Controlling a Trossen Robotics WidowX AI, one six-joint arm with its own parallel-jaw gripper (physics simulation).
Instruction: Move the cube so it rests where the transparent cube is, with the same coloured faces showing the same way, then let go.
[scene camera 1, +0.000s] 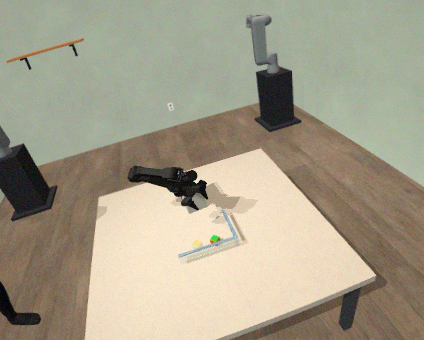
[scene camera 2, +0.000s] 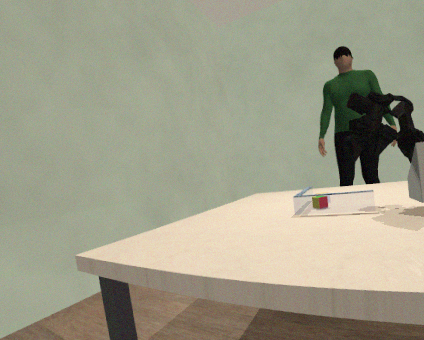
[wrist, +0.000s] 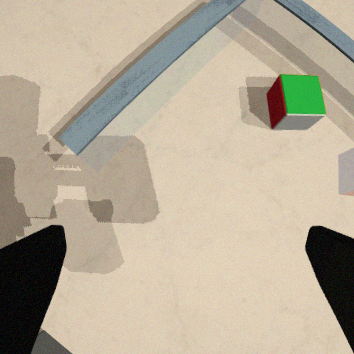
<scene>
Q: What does the cube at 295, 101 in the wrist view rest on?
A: The table.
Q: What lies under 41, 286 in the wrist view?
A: My gripper.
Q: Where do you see my gripper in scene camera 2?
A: At 363, 160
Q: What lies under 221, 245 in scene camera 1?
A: An L-shaped rail.
</scene>
